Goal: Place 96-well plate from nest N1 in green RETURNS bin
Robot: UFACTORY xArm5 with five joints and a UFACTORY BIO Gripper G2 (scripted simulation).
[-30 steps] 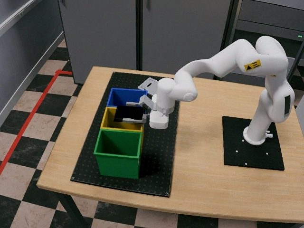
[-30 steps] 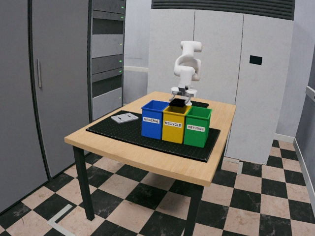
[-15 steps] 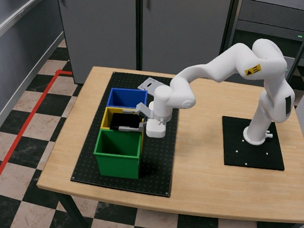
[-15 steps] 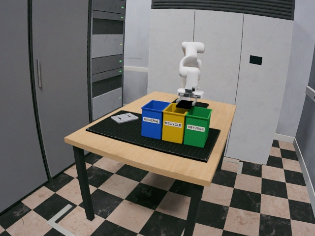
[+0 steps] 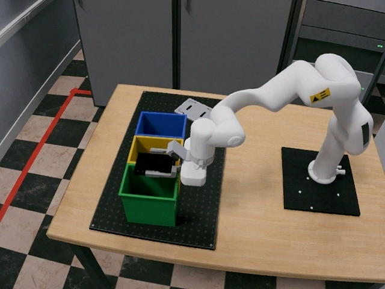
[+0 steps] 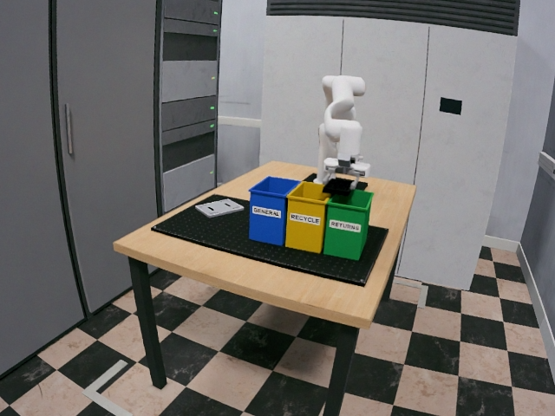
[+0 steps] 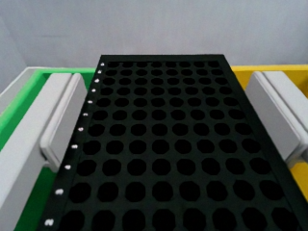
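Right now the green returns bin is 10 mm ahead of my hand, 50 mm to the left of it and 130 mm below it. Also, from my hand: black 96-well plate: 10 mm below; blue general bin: 20 mm ahead, 220 mm to the right, 130 mm below; yellow recycle bin: 10 mm ahead, 80 mm to the right, 130 mm below.
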